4 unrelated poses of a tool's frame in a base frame.
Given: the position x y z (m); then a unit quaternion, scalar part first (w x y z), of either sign.
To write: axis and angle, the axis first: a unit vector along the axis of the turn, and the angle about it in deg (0 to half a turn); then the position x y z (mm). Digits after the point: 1 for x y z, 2 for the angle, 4 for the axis.
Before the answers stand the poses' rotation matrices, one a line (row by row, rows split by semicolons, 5 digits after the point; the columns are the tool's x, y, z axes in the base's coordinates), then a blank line. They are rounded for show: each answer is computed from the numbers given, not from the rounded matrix.
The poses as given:
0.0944 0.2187 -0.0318 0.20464 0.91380 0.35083 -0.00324
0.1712 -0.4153 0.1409 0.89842 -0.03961 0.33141 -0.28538
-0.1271 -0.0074 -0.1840 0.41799 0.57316 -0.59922 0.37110
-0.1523 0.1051 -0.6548 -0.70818 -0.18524 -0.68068 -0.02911
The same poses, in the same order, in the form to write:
0.75382 0.64250 0.13767; 0.63985 -0.67008 -0.37627; -0.14951 0.37173 -0.91622
0.61745 0.48653 0.61810; -0.53904 0.83398 -0.11798; -0.57288 -0.26033 0.77720
0.00645 -0.99712 -0.07554; -0.37666 0.06755 -0.92388; 0.92633 0.03441 -0.37514
0.07166 0.21095 0.97487; 0.29341 0.92968 -0.22274; -0.95330 0.30199 0.00473

0.9336 0.3584 -0.0033 156.38 94.4 218.7 -31.8
-0.0902 0.7547 -0.6499 52.10 171.2 -415.3 140.9
0.6309 -0.6596 0.4085 130.58 -127.1 -7.4 -184.0
0.2624 0.9641 0.0412 89.83 -152.3 105.1 -654.8

